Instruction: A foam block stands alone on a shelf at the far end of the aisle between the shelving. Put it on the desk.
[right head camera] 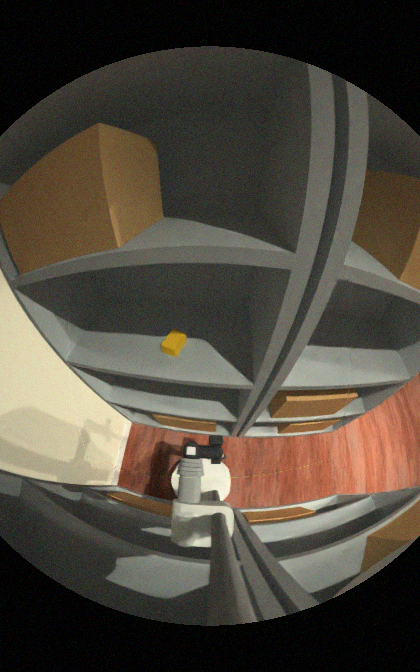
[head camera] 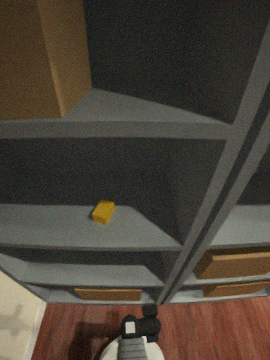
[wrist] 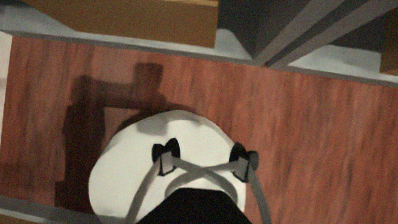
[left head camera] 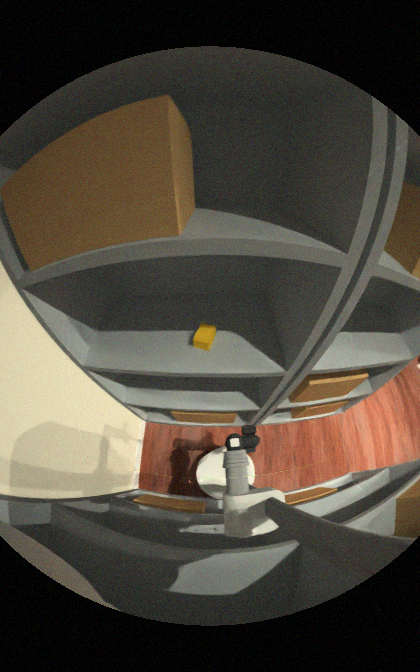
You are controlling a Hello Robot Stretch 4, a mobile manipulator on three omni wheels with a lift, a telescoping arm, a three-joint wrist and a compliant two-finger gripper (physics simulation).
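Seen in the pictures: gripper, fingertip midpoint: (wrist: 205,152); robot's base at its link origin: (wrist: 177,172).
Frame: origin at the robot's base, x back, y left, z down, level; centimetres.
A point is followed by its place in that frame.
Observation:
The yellow foam block (head camera: 103,212) @[x -52.1, y 8.5, z -100.8 cm] (left head camera: 204,337) (right head camera: 174,343) lies alone on a grey shelf (head camera: 50,227) @[x -48.9, y 30.5, z -96.3 cm] (left head camera: 135,355) (right head camera: 120,357) of the unit in front of me, toward the back of the board. My gripper (wrist: 205,152) @[x -17.2, y -8.7, z -43.7 cm] is open and empty in the wrist view. Its fingertips stand apart and point down over my white round base and the red-brown floor. It is below the block's shelf and on the near side of it, out in the aisle. In the head views the black wrist shows, and the fingers are hidden under it. The desk does not show in these views.
A large brown box (head camera: 30,60) @[x -42.1, y 14.7, z -151.8 cm] (left head camera: 100,185) (right head camera: 65,200) stands on the shelf above. Uprights (left head camera: 357,260) (right head camera: 315,270) divide this bay from the right one, which holds brown boxes. A cream wall (left head camera: 45,400) is at the left. Another shelving unit stands close behind my arm.

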